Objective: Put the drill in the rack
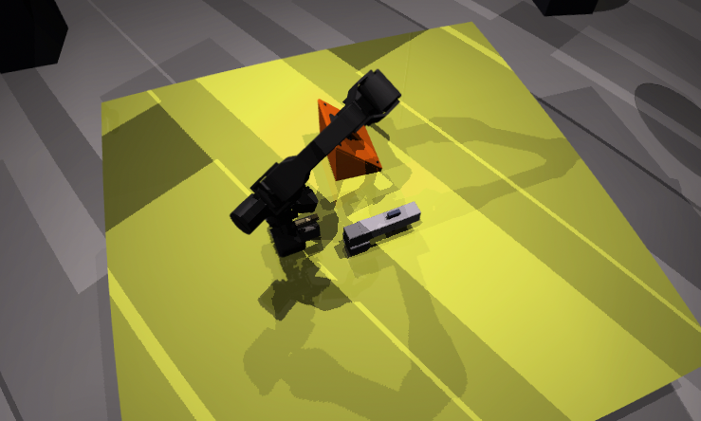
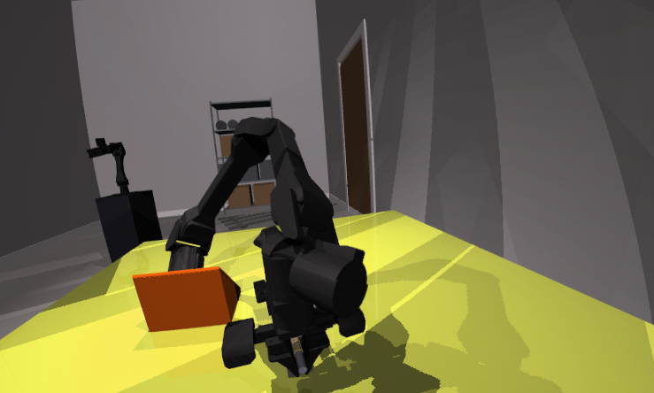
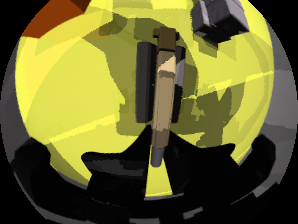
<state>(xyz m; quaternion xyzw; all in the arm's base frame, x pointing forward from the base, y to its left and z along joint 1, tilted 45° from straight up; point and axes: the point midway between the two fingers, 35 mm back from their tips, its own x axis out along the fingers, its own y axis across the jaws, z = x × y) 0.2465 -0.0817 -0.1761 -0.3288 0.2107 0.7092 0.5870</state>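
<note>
Right now my gripper tip is 10 mm past the drill, 40 mm to the right of it and 30 mm below it. Round my gripper tip: dark key (20 mm ahead, 260 mm to the left, 30 mm above); then grey v-grooved rack (10 mm behind, 50 mm to the left); then grey housing block (30 mm ahead, 230 mm to the left, 20 mm above).
</note>
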